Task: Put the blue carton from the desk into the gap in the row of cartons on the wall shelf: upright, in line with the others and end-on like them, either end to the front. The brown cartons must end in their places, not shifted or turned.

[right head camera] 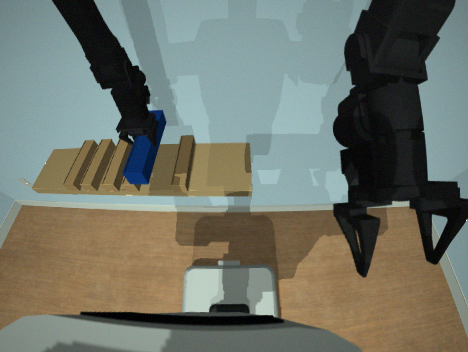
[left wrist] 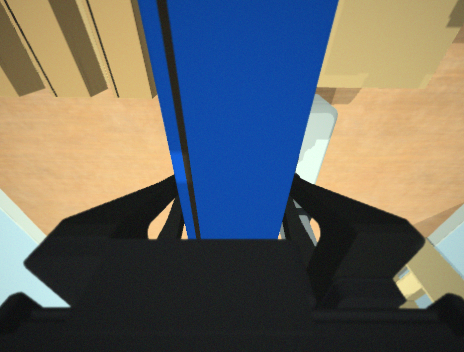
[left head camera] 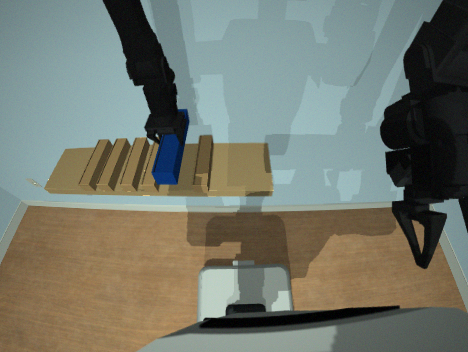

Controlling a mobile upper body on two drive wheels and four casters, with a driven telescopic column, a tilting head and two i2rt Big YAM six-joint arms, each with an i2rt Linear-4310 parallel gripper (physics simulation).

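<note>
The blue carton (left head camera: 166, 162) (right head camera: 139, 162) (left wrist: 240, 100) is held above the wall shelf (left head camera: 242, 165) (right head camera: 222, 165), long side running front to back. In both head views it covers part of the gap's left side and part of a brown carton there. Several brown cartons (left head camera: 96, 162) (right head camera: 81, 162) (left wrist: 120, 45) stand left of the gap; one brown carton (left head camera: 205, 160) (right head camera: 185, 160) stands right of it. My left gripper (left head camera: 169, 136) (right head camera: 142, 136) (left wrist: 233, 177) is shut on the blue carton, near its back part. My right gripper (right head camera: 399, 268) is open and empty, far right of the shelf.
The pale blue wall (left head camera: 320, 115) (right head camera: 295, 115) rises behind the shelf. The wooden floor (left head camera: 100, 250) (right head camera: 100, 250) lies below. The robot's pale base (left head camera: 215, 287) (right head camera: 200, 287) shows at the lower middle. Arm shadows fall across wall, shelf and floor.
</note>
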